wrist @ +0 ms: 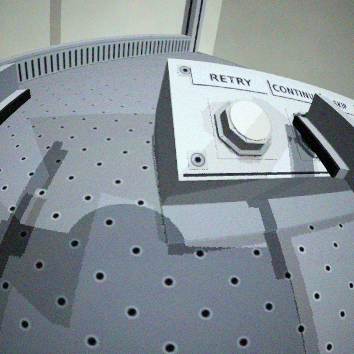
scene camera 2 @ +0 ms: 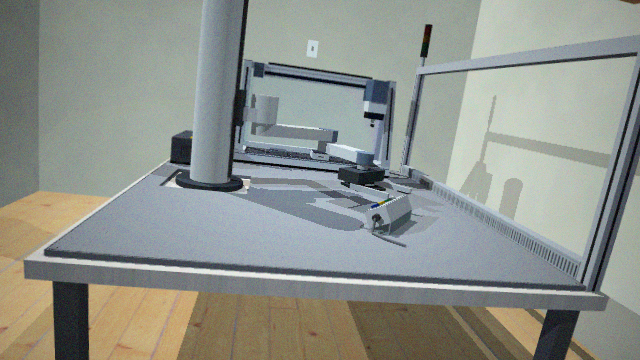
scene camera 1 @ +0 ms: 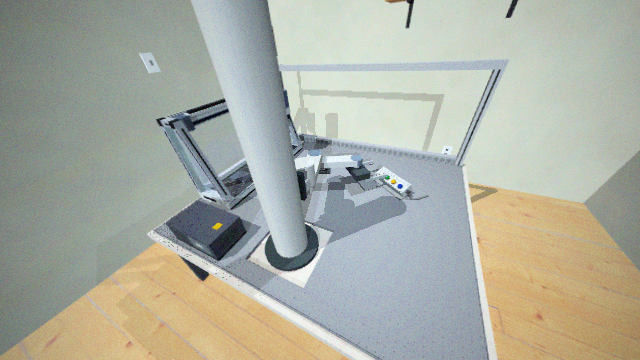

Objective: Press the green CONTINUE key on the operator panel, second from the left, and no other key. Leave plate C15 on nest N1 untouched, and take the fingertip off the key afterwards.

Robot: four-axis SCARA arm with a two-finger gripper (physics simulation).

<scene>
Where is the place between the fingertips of my gripper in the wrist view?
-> At 162, 80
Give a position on a button box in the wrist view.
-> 208, 188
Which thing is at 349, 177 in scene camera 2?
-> My gripper.
</scene>
